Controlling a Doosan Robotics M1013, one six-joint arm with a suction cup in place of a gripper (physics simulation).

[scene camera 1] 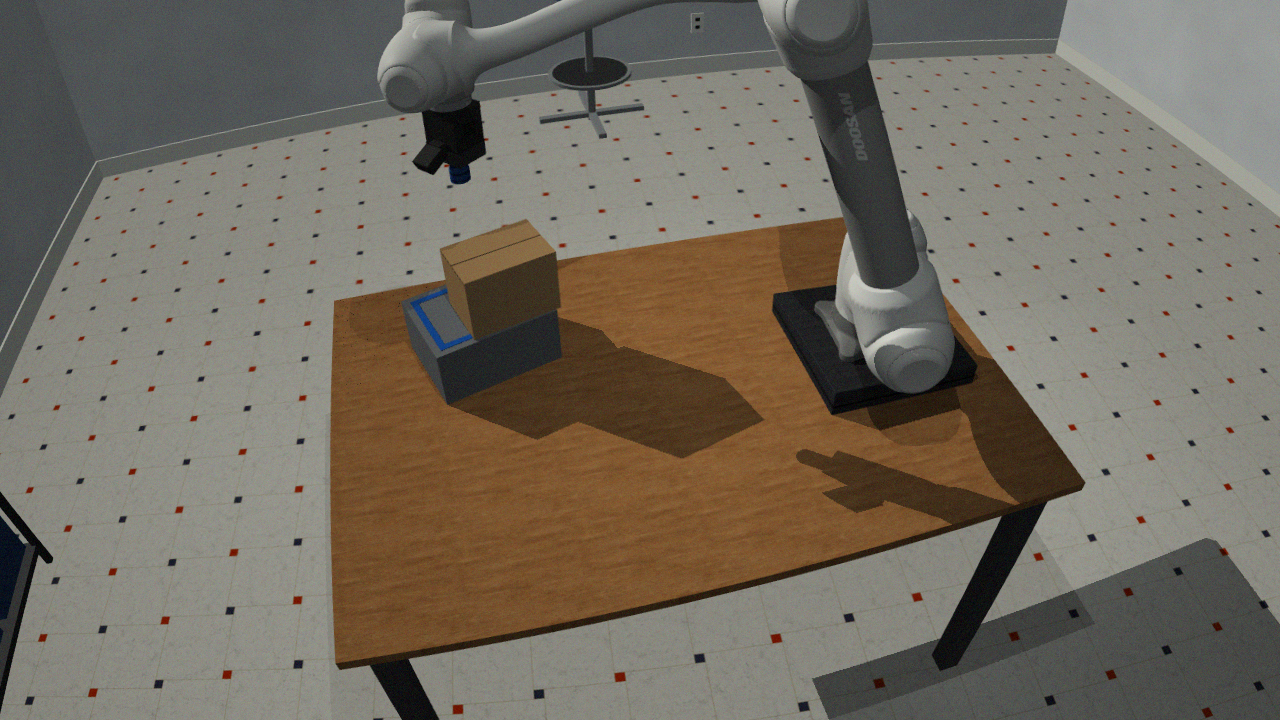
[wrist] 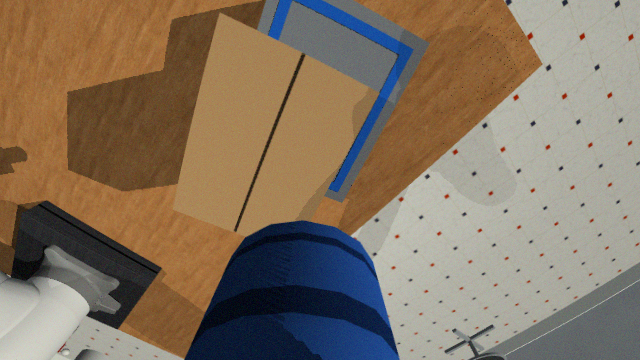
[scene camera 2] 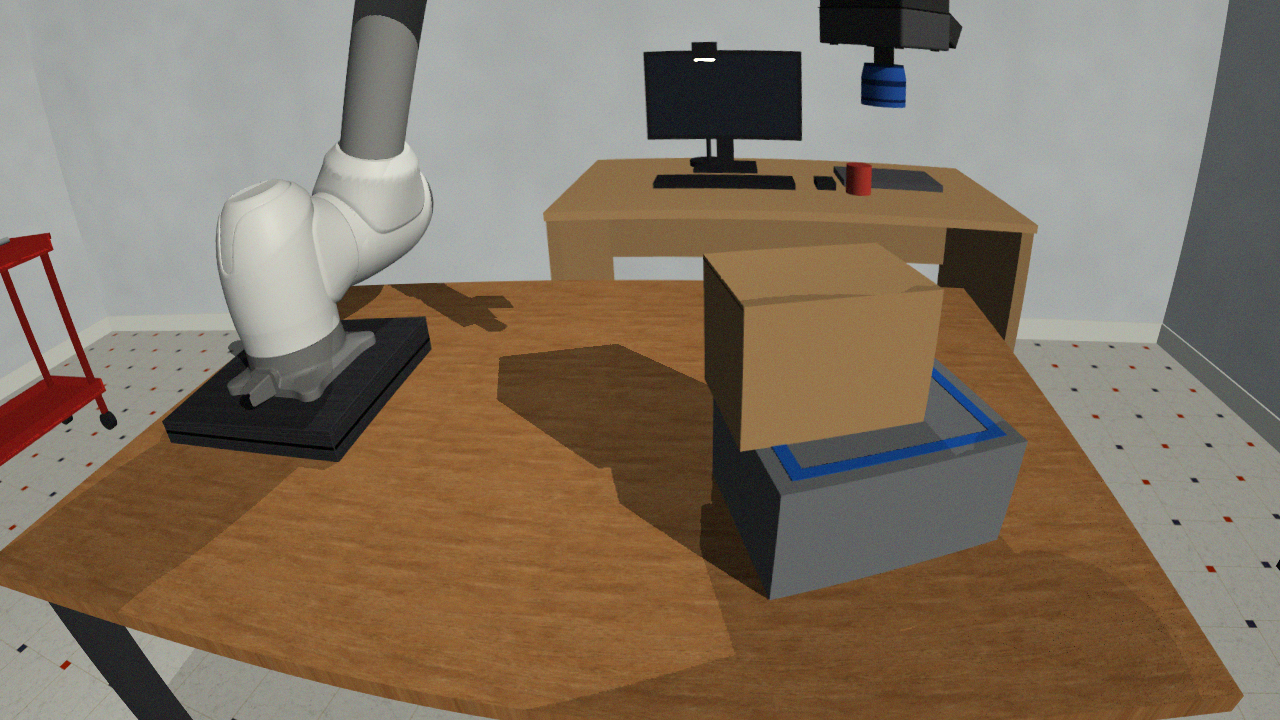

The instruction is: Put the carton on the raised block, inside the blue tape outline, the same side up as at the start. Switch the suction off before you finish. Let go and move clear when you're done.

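Pixels of known places: hand, its tool point: (scene camera 1: 460, 179) (wrist: 301, 280) (scene camera 2: 883, 104); arm's base, origin of its link: (wrist: 77, 279) (scene camera 2: 302, 366).
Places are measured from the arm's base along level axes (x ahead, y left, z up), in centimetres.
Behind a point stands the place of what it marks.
The brown carton (scene camera 1: 510, 282) @(x 68.8, y -6.0, z 17.0 cm) (scene camera 2: 832, 358) @(x 71.8, y -18.7, z 15.0 cm) (wrist: 270, 130) @(x 73.0, y -11.0, z 20.2 cm) stands upright on the grey raised block (scene camera 1: 505, 353) @(x 71.6, y -4.2, z 1.9 cm) (scene camera 2: 895, 523) @(x 78.9, y -22.8, z 1.3 cm) (wrist: 420, 45) @(x 90.4, y -17.1, z 7.2 cm), its seamed face up. It sits off-centre and covers part of the blue tape outline (scene camera 1: 427, 325) @(x 85.8, y -8.9, z 7.3 cm) (scene camera 2: 895, 455) @(x 78.0, y -20.9, z 7.3 cm) (wrist: 367, 137) @(x 78.1, y -21.6, z 7.2 cm). In scene camera 2 its lower left corner reaches past the tape to the block's left edge, while a strip inside the outline shows at the front and right. My suction cup (scene camera 1: 459, 180) (scene camera 2: 883, 104) (wrist: 302, 229) is open, holds nothing and hangs well above the carton, apart from it. The tape under the carton is hidden.
The wooden table (scene camera 1: 501, 528) @(x 75.4, y 31.7, z -4.8 cm) (scene camera 2: 429, 537) @(x 34.1, y -24.5, z -4.8 cm) bears the block and the arm's black base plate (scene camera 1: 810, 358) @(x 14.2, y 5.3, z -0.8 cm) (scene camera 2: 259, 434) @(x 3.6, y -15.7, z -1.6 cm) (wrist: 135, 280) @(x 12.7, y -11.5, z -0.1 cm). A desk (scene camera 2: 751, 204) with a monitor (scene camera 2: 723, 94) stands behind, and a red cart (scene camera 2: 53, 394) at the left in scene camera 2.
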